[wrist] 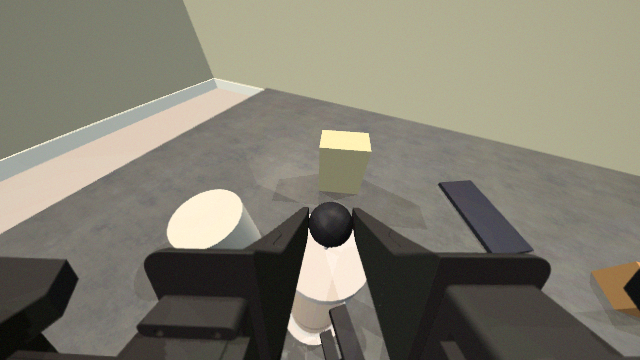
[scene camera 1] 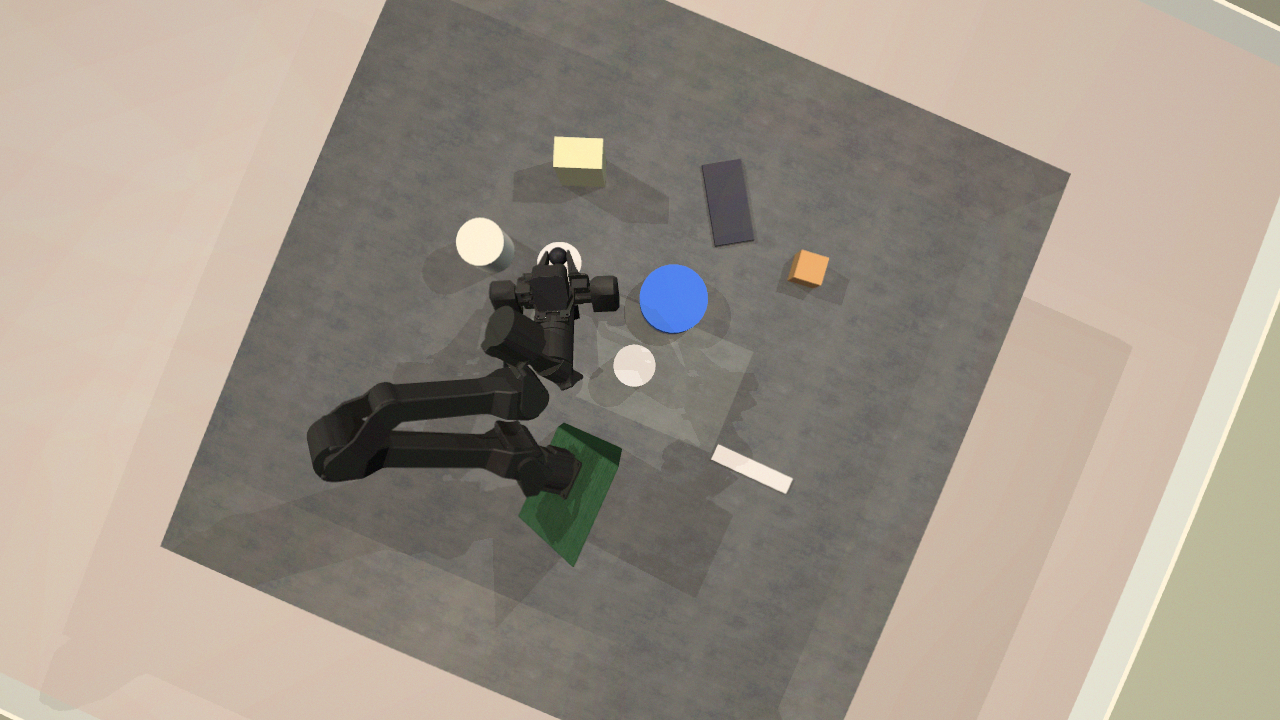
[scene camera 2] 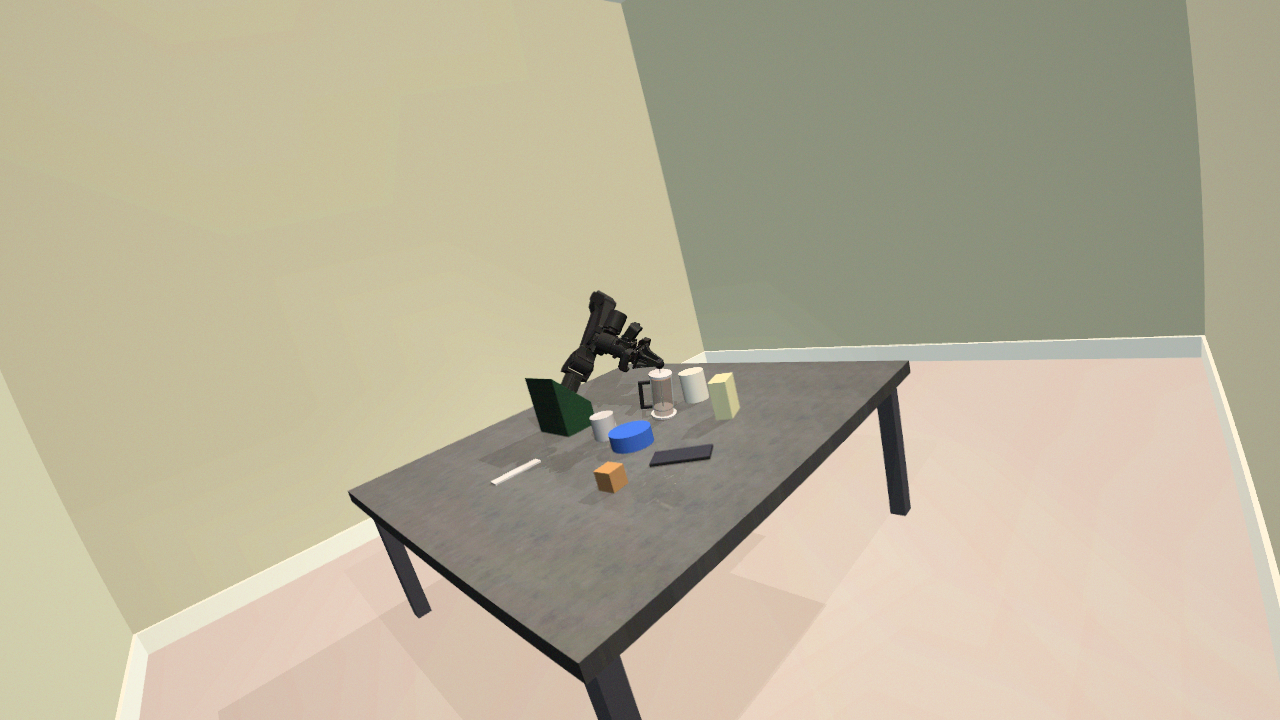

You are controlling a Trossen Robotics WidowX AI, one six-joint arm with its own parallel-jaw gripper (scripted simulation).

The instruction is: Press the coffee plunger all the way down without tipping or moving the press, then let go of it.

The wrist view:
gripper
pale yellow block
dark flat slab
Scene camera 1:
gripper
coffee press
pale yellow block
dark flat slab
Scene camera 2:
gripper
pale yellow block
dark flat slab
